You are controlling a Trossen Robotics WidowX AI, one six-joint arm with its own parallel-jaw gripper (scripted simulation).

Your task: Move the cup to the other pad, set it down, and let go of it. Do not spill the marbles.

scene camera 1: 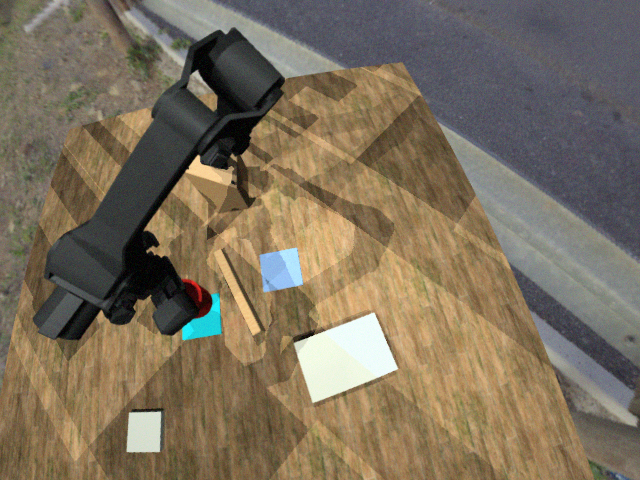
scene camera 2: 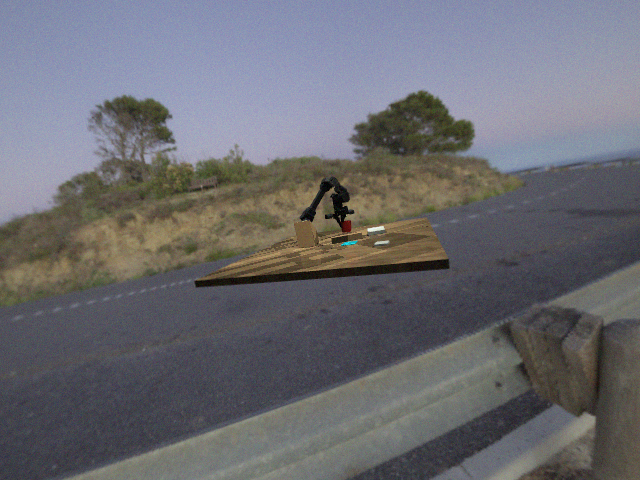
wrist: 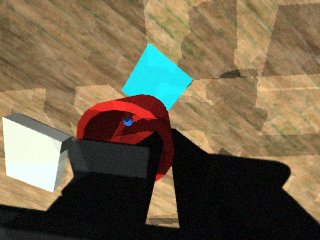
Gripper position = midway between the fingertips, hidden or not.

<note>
In view: my gripper (scene camera 1: pixel 183 289), a red cup (wrist: pixel 104 121) and a large white block (scene camera 1: pixel 336 360).
The large white block shows as well in the wrist view (wrist: pixel 40 151). My gripper is seen too in the wrist view (wrist: pixel 167 132).
</note>
